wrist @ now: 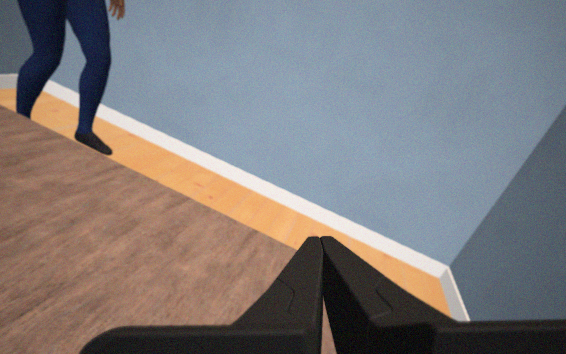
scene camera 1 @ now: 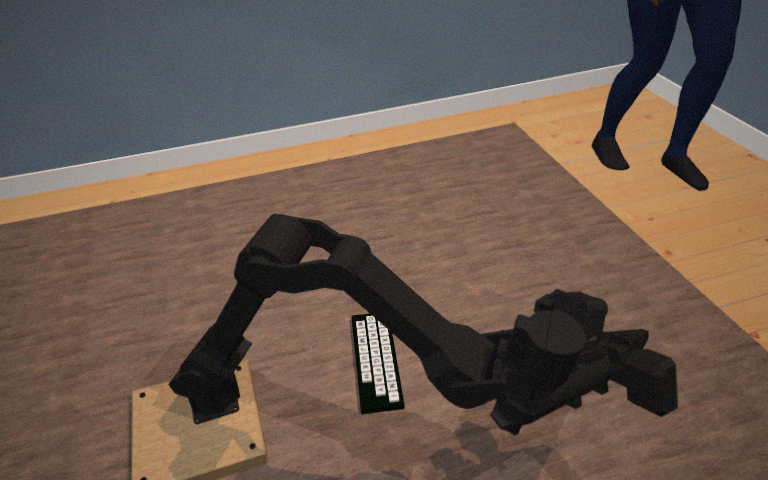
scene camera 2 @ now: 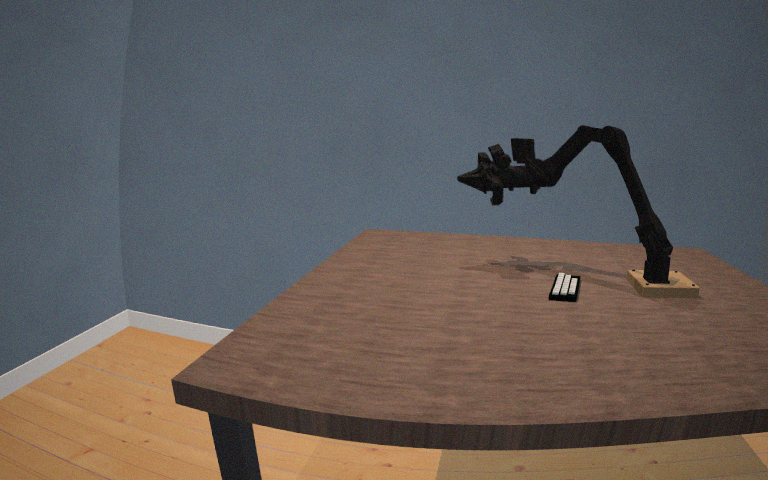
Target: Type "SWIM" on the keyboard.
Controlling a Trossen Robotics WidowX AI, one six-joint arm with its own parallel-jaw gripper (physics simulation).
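Places are measured from the arm's base along level axes (x ahead, y left, z up), in metres.
Where they show: gripper, fingertip midpoint: (wrist: 319,248) (scene camera 1: 645,333) (scene camera 2: 457,178); arm's base, link origin: (scene camera 1: 214,400) (scene camera 2: 656,280).
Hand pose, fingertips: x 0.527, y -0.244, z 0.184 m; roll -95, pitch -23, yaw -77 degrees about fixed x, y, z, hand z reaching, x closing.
Each offset is from my fingertips to the top centre of the thing. Level surfaces: height alone.
A small dark keyboard @[dx -0.271, dy +0.247, dz -0.194 m] (scene camera 1: 364,396) (scene camera 2: 564,287) with three rows of white letter keys lies flat on the table. In scene camera 1 an S key @[dx -0.255, dy +0.233, dz -0.194 m] (scene camera 1: 387,357), an I key @[dx -0.272, dy +0.160, dz -0.194 m] (scene camera 1: 394,396), an M key @[dx -0.282, dy +0.283, dz -0.194 m] (scene camera 1: 362,340) and what looks like a W key @[dx -0.273, dy +0.319, dz -0.194 m] (scene camera 1: 360,324) show; the arm covers one corner of the keyboard. My gripper (scene camera 2: 459,178) (wrist: 319,248) is shut, its fingertips together with nothing between them. It points outward, high above the table, beyond the keyboard as seen from the arm's base. The keyboard does not show in the wrist view.
The arm stands on a wooden base plate (scene camera 1: 141,435) (scene camera 2: 668,291) near the keyboard. The brown table @[dz -0.210 m] (scene camera 1: 169,243) (scene camera 2: 396,350) (wrist: 125,240) has its far edge in the wrist view. A person in blue leggings (scene camera 1: 702,73) (wrist: 95,60) stands beyond the table.
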